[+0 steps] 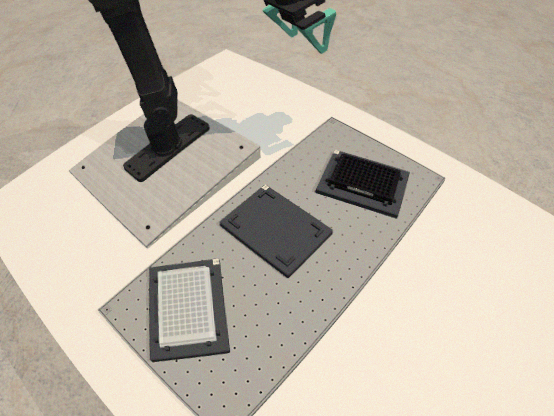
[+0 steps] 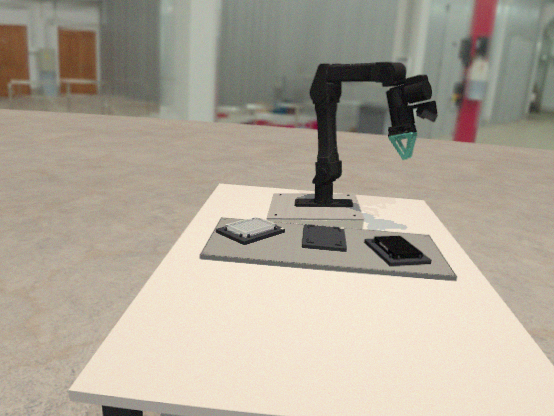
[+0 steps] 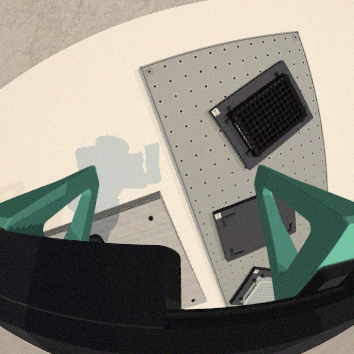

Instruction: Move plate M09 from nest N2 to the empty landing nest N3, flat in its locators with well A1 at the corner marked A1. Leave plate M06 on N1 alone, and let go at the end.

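Observation:
A black well plate (image 1: 367,175) (image 2: 398,247) (image 3: 270,115) sits in a dark nest (image 1: 325,189) (image 3: 227,131) at one end of the perforated board. A whitish well plate (image 1: 185,305) (image 2: 251,227) (image 3: 261,292) sits in the nest (image 1: 187,352) at the other end. Plate and nest names cannot be read. The empty nest (image 1: 277,230) (image 2: 324,237) (image 3: 245,235) lies between them, with corner locators and a small pale corner tag (image 1: 265,187) (image 3: 217,215). My gripper (image 1: 308,43) (image 2: 405,156) (image 3: 176,173) is open and empty, high above the table beyond the board's black-plate end.
The grey perforated board (image 1: 260,320) (image 3: 185,125) carries all three nests. The arm's raised base plate (image 1: 200,175) (image 2: 285,212) stands beside the board's long edge, close to the empty nest. The arm's shadow falls on the pale table (image 1: 425,310) (image 2: 310,325) and the base plate.

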